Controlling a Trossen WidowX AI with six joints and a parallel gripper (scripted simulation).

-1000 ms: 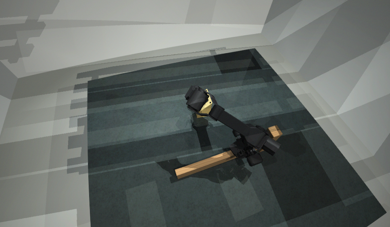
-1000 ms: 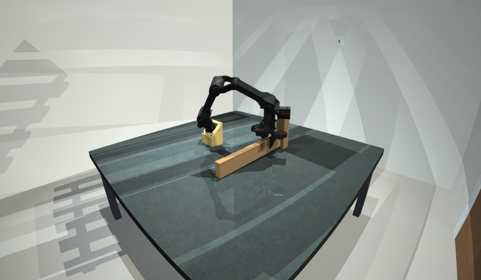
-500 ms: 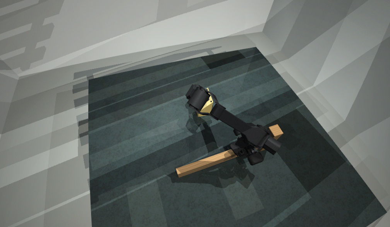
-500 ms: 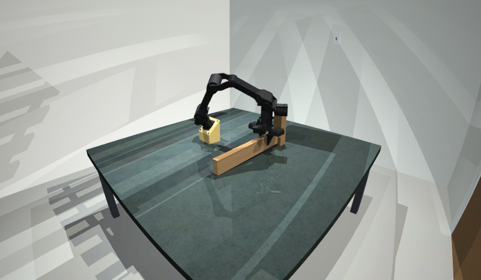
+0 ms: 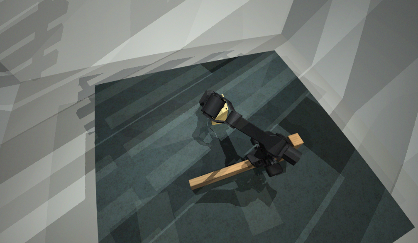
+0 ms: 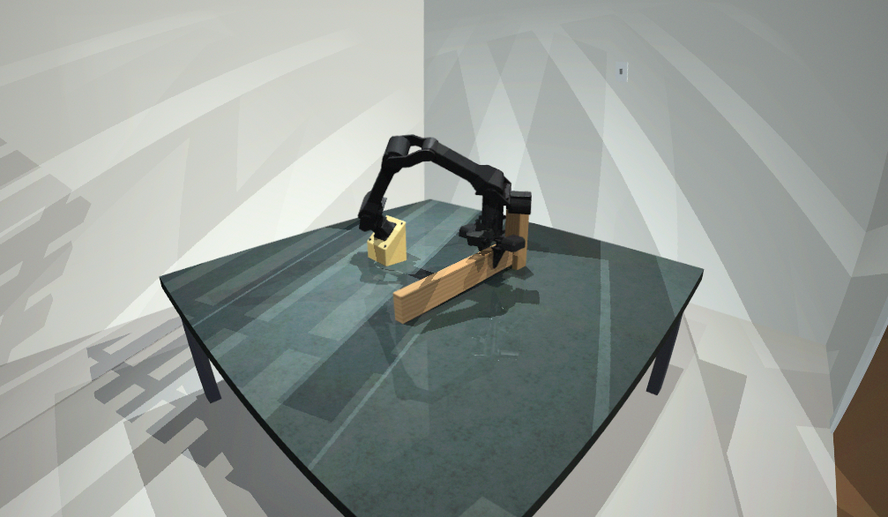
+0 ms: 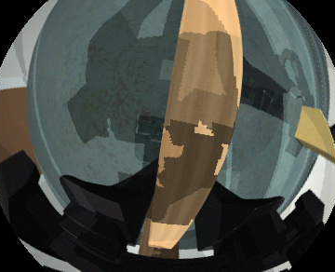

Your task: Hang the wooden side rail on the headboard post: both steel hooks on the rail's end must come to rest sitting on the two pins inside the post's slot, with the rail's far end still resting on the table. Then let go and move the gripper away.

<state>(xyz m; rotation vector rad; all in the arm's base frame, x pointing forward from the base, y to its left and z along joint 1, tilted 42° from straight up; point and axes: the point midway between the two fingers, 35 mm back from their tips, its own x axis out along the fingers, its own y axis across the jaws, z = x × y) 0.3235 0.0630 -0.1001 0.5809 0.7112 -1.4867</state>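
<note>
My gripper tip is 120 mm to the right of the headboard post, 40 mm below it and 10 mm past it.
</note>
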